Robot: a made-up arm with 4 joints. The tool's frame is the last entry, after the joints. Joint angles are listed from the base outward. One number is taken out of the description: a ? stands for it. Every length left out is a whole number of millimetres.
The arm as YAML. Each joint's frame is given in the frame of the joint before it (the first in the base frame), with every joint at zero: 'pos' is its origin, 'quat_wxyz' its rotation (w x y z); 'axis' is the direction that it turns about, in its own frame. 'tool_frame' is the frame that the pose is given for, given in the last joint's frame.
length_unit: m
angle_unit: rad
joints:
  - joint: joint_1
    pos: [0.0, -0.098, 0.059]
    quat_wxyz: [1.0, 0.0, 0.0, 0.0]
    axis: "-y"
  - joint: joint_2
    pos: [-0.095, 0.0, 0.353]
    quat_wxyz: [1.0, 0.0, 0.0, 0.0]
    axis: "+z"
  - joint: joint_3
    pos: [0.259, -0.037, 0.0]
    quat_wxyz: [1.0, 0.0, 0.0, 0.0]
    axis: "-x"
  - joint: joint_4
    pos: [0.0, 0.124, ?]
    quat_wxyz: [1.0, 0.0, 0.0, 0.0]
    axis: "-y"
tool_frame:
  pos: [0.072, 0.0, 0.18]
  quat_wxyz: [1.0, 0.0, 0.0, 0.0]
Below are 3 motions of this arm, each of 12 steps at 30 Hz.
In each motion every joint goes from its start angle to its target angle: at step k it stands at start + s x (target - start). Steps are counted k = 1, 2, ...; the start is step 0. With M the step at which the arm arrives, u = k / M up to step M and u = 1 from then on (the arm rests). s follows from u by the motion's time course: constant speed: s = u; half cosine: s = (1 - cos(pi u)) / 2; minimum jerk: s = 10 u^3 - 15 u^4 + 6 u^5.
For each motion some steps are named. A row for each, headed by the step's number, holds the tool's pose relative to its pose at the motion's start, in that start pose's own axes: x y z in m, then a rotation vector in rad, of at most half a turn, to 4 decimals.
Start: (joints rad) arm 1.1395 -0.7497 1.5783 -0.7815
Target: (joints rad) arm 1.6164 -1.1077 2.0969 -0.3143
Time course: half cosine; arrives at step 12
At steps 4, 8, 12:
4: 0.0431 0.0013 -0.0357 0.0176 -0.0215 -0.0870
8: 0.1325 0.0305 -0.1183 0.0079 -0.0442 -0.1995
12: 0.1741 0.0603 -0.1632 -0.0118 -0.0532 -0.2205

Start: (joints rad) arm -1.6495 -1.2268 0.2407 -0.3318
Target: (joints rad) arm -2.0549 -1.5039 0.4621 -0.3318
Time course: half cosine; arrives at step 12
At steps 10, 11, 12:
10: 0.1846 0.2633 -0.0799 -0.4745 0.1636 -0.3908
11: 0.1949 0.2743 -0.0876 -0.5004 0.1711 -0.4118
12: 0.1985 0.2780 -0.0903 -0.5093 0.1736 -0.4189

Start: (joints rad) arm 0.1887 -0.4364 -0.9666 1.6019
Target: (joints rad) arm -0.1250 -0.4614 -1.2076 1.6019
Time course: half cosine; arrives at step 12
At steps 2, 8, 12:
2: -0.0016 -0.0007 -0.0125 -0.0169 0.0093 -0.0067
8: -0.0261 -0.0192 -0.1315 -0.1964 0.0881 -0.0726
12: -0.0385 -0.0307 -0.1703 -0.2647 0.1095 -0.0951

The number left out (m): 0.348
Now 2 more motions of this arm.
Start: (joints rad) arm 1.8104 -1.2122 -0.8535 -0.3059
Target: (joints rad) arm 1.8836 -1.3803 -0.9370 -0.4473
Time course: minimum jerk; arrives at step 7
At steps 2, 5, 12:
2: -0.0106 -0.0194 0.0068 0.0250 -0.0003 -0.0056
5: -0.0651 -0.1157 0.0309 0.1501 -0.0021 -0.0247
12: -0.0766 -0.1354 0.0339 0.1759 -0.0026 -0.0268

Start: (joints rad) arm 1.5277 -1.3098 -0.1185 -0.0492
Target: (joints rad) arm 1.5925 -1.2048 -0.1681 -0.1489
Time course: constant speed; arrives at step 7
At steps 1, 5, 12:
1: 0.0000 -0.0065 0.0002 0.0151 0.0136 0.0161
5: 0.0003 -0.0315 -0.0003 0.0729 0.0678 0.0826
12: 0.0006 -0.0434 -0.0011 0.1002 0.0947 0.1173

